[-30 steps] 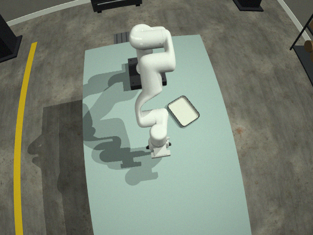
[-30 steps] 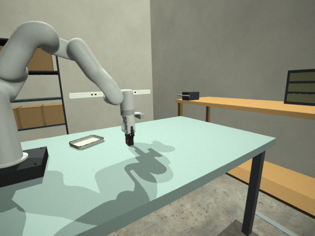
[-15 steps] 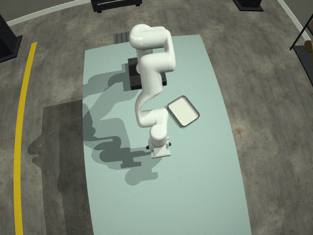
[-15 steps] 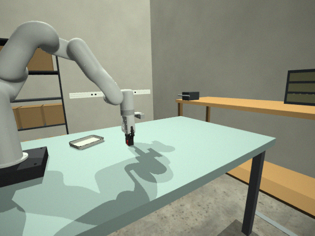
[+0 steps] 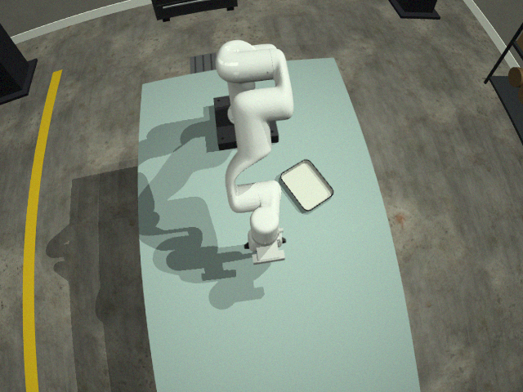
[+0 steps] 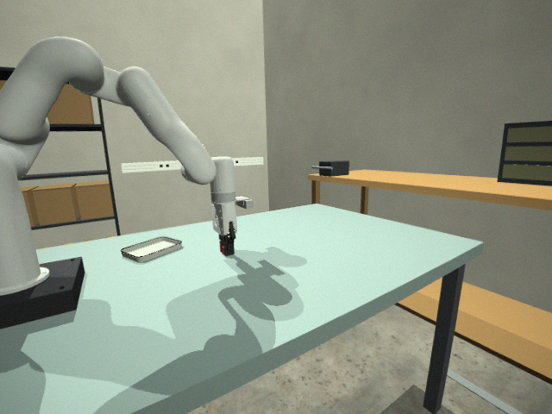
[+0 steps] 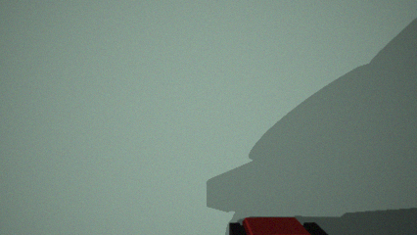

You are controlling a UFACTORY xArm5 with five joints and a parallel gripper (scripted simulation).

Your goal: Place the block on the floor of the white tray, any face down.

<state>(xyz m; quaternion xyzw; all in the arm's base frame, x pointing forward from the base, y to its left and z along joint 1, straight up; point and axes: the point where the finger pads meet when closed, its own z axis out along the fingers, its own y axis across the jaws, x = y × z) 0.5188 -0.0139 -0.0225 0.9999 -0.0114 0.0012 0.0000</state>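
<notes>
Right now my hand is 20 cm past the white tray, 18 cm to the right of it and 1 cm above it. From my hand the other things lie so: red block (1 cm below).
</notes>
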